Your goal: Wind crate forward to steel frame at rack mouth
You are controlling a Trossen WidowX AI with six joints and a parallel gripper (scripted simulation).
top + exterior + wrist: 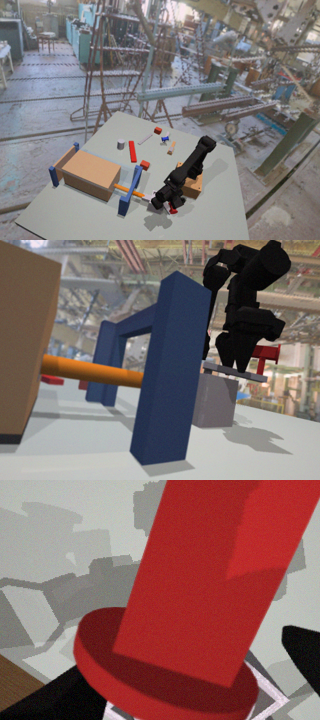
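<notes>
Right now the winch handle with red knob is 1 cm to the left of my gripper tip, 1 cm behind it and 1 cm above it. Round my gripper tip: grey winch 7 cm below, 4 cm to the right, 3 cm ahead; then blue steel frame 20 cm ahead, 2 cm to the right, 1 cm above; then red bar 40 cm to the right, 36 cm ahead, 9 cm below.
</notes>
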